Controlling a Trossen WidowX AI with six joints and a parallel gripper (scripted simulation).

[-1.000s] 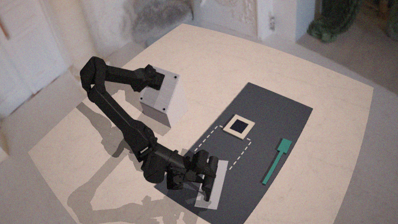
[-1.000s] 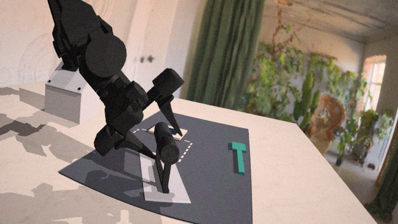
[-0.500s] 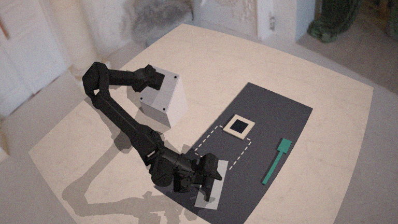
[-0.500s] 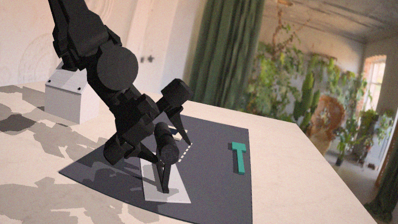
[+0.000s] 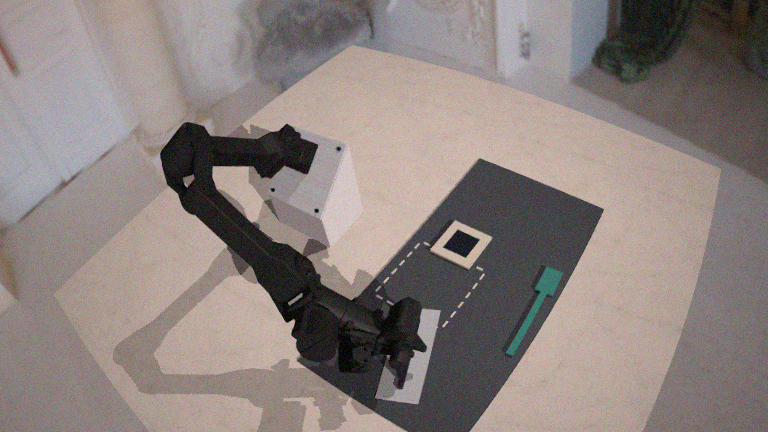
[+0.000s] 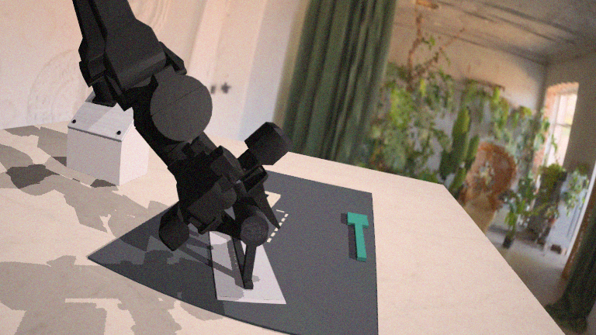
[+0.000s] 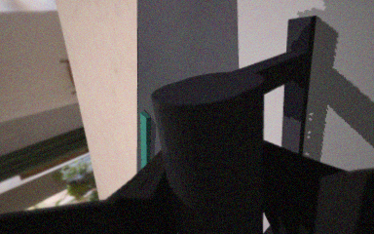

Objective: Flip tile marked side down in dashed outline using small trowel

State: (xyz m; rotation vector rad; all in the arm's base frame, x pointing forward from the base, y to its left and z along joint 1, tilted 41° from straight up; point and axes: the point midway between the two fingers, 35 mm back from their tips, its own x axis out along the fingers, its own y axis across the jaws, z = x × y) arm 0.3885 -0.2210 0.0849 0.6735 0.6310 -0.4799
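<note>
Now: the tile 8 cm behind my gripper tip, 27 cm to the left of it and 4 cm below it. From my gripper tip the other things lie so: small trowel (2 cm behind, 1 cm to the right, 1 cm below); green t-shaped tool (13 cm ahead, 21 cm to the left, 4 cm below); dark mat (1 cm behind, 20 cm to the left, 7 cm below).
</note>
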